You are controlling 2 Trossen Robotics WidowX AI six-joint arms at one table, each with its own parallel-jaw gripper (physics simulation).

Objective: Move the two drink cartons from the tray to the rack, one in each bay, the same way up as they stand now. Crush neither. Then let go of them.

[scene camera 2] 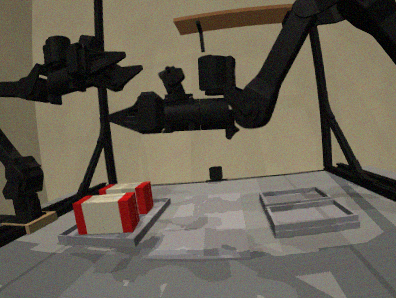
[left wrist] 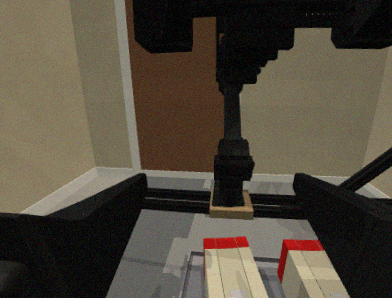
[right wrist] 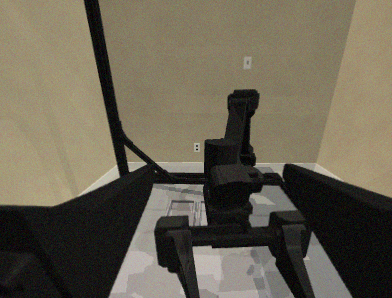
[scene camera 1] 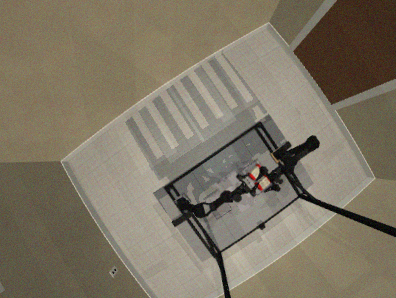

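Seen in the pictures: left gripper, fingertip midpoint: (scene camera 2: 117, 119) (left wrist: 219, 180) (scene camera 1: 255, 177); right gripper, fingertip midpoint: (scene camera 2: 134, 61) (right wrist: 217, 169) (scene camera 1: 259, 186); left arm's base, origin of the base link: (scene camera 1: 182, 201); right arm's base, origin of the base link: (scene camera 2: 29, 217) (left wrist: 230, 198) (scene camera 1: 278, 155).
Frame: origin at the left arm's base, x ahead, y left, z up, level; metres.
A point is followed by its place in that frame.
Two cream drink cartons with red ends lie flat, side by side, on the grey tray (scene camera 2: 95, 240) {z -0.034, x 0.614, y -0.139 m} (left wrist: 187, 277) {z -0.038, x 0.661, y -0.149 m}. The nearer carton in scene camera 2 (scene camera 2: 106, 215) {z 0.002, x 0.601, y -0.178 m} and the farther carton (scene camera 2: 145, 198) {z 0.000, x 0.548, y -0.292 m} also show in scene camera 1 and the left wrist view. The grey two-bay rack (scene camera 2: 317, 229) {z -0.038, x 0.214, y -0.111 m} is empty, at the right in scene camera 2; part shows in the right wrist view (right wrist: 181, 202) {z -0.032, x 0.122, y -0.272 m}. My left gripper (scene camera 2: 111, 119) {z 0.187, x 0.550, y -0.184 m} is open and empty, high above the tray. My right gripper (scene camera 2: 133, 62) {z 0.304, x 0.515, y -0.212 m} is open and empty, higher and close to the left one.
The two grippers face each other closely above the tray. A black frame (scene camera 2: 326, 145) {z 0.053, x -0.055, y -0.534 m} surrounds the table, with a small black block (scene camera 2: 215, 173) {z -0.013, x 0.362, y -0.598 m} at its far edge. The right arm's base stands on a wooden-coloured mount (left wrist: 231, 212) {z -0.027, x 0.814, y -0.239 m} behind the tray. A brown shelf (scene camera 2: 240, 18) hangs on the wall.
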